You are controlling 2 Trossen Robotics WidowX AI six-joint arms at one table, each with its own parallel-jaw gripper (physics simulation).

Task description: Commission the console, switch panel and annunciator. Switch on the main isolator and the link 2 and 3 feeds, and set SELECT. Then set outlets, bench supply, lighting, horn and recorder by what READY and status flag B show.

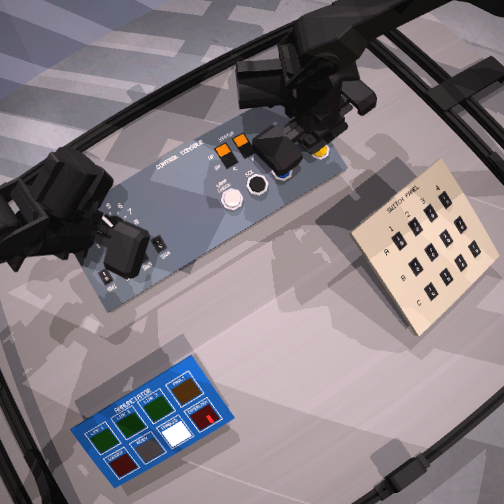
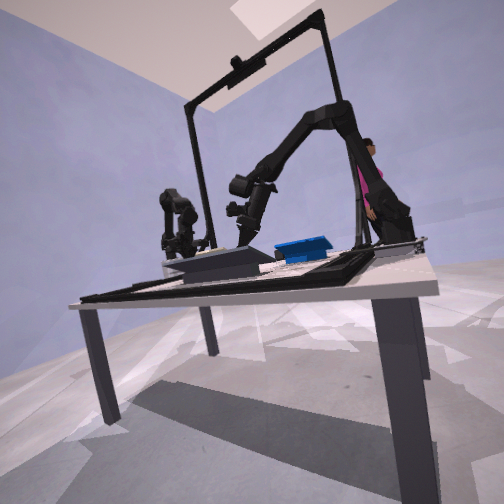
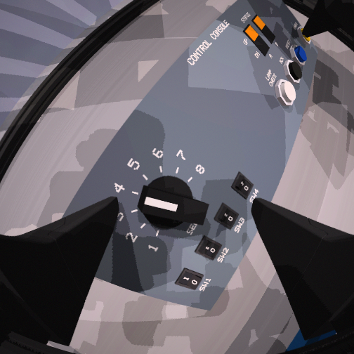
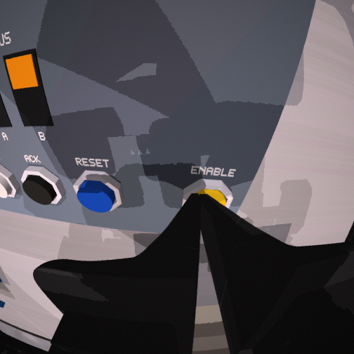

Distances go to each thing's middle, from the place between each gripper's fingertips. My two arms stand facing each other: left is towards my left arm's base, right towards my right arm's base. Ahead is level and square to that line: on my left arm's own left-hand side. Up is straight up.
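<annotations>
The blue RESET button [image 4: 94, 195] sits 25 cm to the right of my left hand, 1 cm behind it and 3 cm below it.
Counted from my right hand, the blue RESET button is 60 mm to the left and 10 mm behind.
</annotations>
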